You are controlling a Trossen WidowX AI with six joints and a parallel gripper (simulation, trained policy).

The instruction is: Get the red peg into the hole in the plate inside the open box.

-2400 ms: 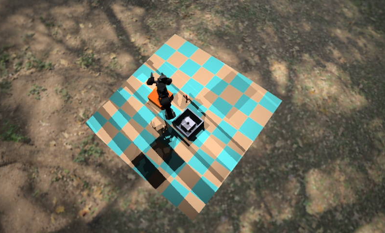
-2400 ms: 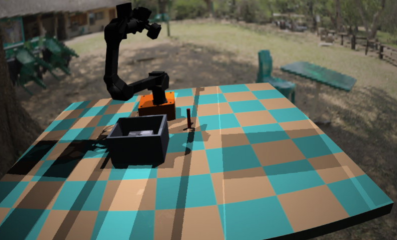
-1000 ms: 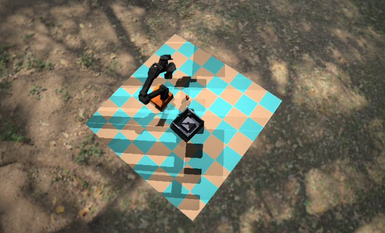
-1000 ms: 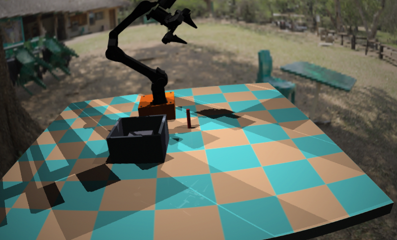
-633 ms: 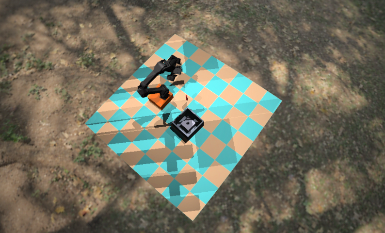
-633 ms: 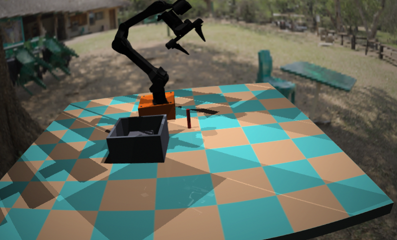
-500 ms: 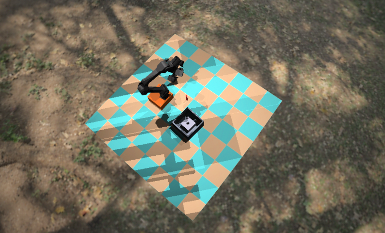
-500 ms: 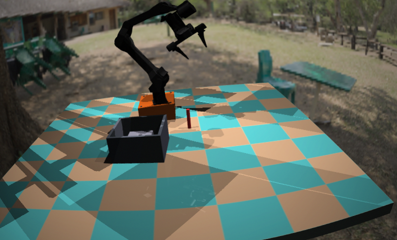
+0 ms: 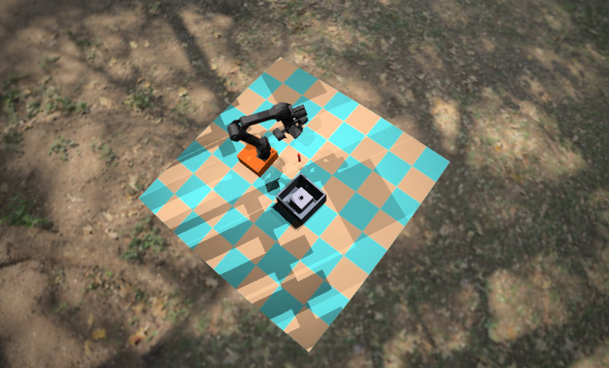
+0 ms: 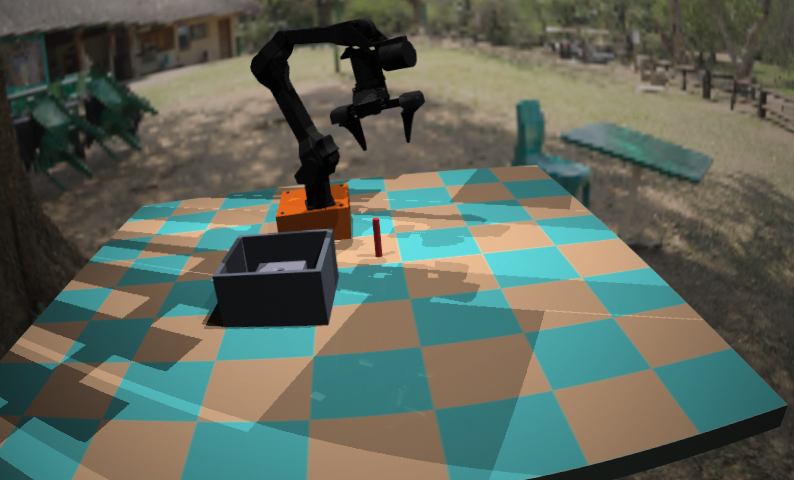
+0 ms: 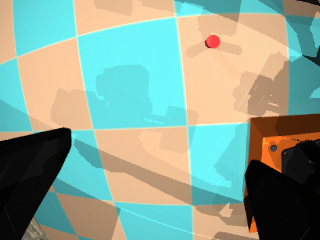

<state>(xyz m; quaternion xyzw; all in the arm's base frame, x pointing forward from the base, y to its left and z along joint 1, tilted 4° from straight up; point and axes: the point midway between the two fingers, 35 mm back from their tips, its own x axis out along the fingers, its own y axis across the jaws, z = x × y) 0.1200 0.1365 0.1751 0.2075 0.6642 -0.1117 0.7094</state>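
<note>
My gripper tip is 170 mm above the red peg, 50 mm short of it and 40 mm to the left of it. Round my gripper tip: dark box 250 mm to the right, 190 mm below, 180 mm ahead; plate 250 mm to the right, 180 mm ahead, 170 mm below.
</note>
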